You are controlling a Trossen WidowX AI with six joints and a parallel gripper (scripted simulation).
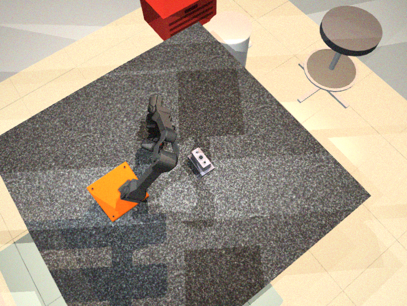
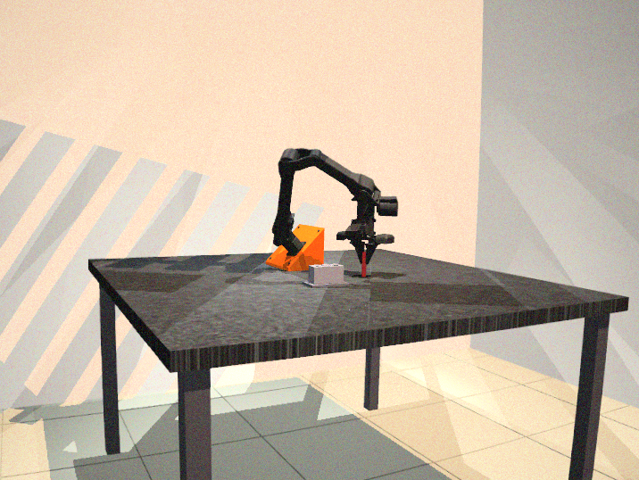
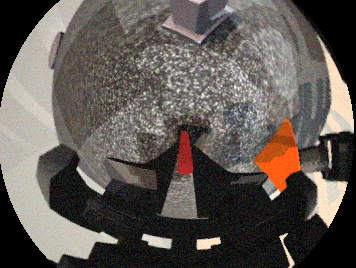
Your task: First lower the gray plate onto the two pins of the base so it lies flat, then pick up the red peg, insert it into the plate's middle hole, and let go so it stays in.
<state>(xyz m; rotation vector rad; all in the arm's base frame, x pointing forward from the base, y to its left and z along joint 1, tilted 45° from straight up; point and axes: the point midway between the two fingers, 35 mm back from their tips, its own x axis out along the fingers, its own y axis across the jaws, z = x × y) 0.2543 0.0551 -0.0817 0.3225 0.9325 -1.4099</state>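
Now: the gray plate 200 mm to the right of my gripper tip and 70 mm ahead of it. Also, from my gripper tip: red peg: right at my gripper tip; then base: 200 mm to the right, 70 mm ahead, 30 mm below.
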